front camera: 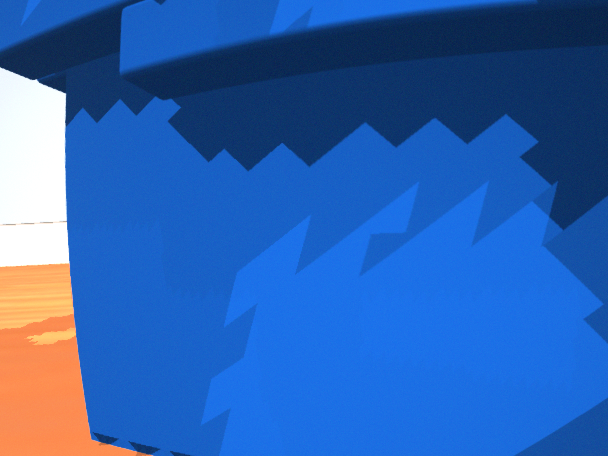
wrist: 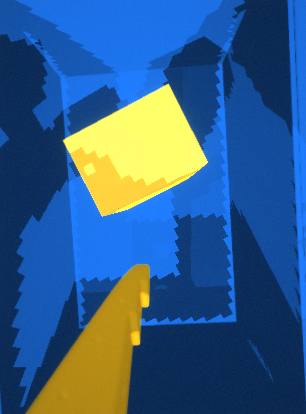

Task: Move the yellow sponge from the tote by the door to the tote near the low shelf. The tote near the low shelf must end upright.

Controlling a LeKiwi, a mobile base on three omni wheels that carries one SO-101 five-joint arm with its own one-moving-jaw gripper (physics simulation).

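Frame: origin at the arm's base, x ahead, y left, z up, level; metres.
Seen in the pictures: end effector, tool point: (wrist: 149, 279).
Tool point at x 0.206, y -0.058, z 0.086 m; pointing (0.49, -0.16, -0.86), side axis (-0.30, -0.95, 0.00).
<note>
Pixels of each thing's top centre, then the offset from my tool point to it. "spot": a spot on its surface instead. Level surfaces: height alone.
- yellow sponge, middle of its top: (wrist: 134, 151) 0.063 m down, 0.053 m ahead, 0.005 m right
- blue tote, middle of its top: (wrist: 136, 199) (front camera: 383, 118) 0.055 m down, 0.026 m ahead, 0.002 m left
- tote's thick overhanging rim, surface spot: (front camera: 350, 55) spot: 0.090 m down, 0.108 m back, 0.049 m left
- orange wood-grained floor, its level: 0.175 m down
The yellow sponge (wrist: 140, 145) lies tilted across the view inside a blue tote, over its floor, in the wrist view. The blue tote (front camera: 375, 350) (wrist: 265, 175) stands upright and fills most of the front view. Which of the two totes it is cannot be told from these frames. My gripper (wrist: 145, 274) is fully open and empty. One notched yellow jaw shows at the lower left of the wrist view, and the moving jaw is out of the picture. The jaw tip points into the tote and shows below the sponge in the picture, apart from it.
The tote's thick overhanging rim (front camera: 350, 55) crosses the top of the front view. The orange wood-grained floor (front camera: 35, 390) and a pale wall (front camera: 30, 150) show at the left of the tote. The tote's side walls stand on both sides of the jaw.
</note>
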